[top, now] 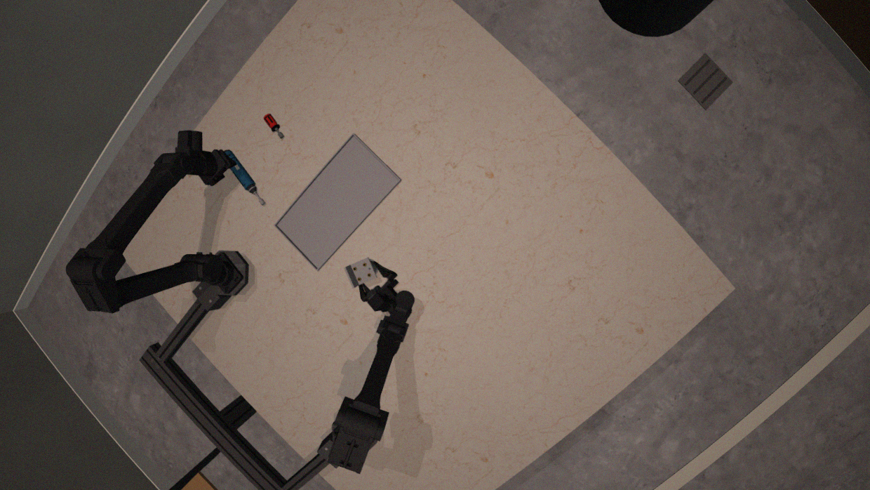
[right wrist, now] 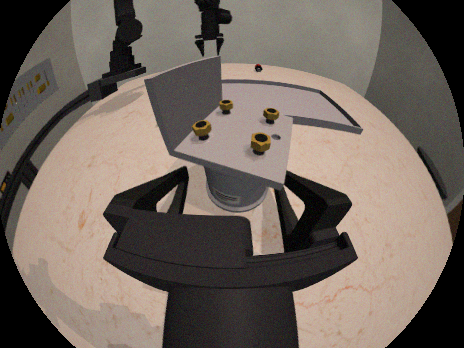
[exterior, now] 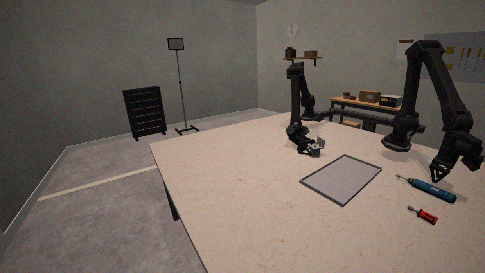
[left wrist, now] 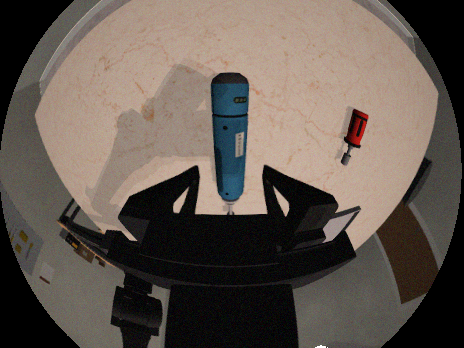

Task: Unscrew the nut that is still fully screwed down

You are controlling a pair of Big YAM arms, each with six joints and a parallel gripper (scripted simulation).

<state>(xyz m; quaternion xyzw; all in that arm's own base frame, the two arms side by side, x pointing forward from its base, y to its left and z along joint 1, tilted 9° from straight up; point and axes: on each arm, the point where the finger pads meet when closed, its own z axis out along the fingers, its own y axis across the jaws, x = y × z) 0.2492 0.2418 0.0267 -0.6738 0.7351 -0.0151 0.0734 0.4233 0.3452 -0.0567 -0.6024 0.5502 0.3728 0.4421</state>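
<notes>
My right gripper is now 10 mm short of the joint module, 10 mm to the right of it and 10 mm below it. Round my right hand: flat grey tray 50 mm ahead, 240 mm to the left, 10 mm below; red-handled screwdriver 50 mm ahead, 590 mm to the left, 10 mm below; grey bracket 10 mm ahead, 10 mm to the left, 50 mm above.
</notes>
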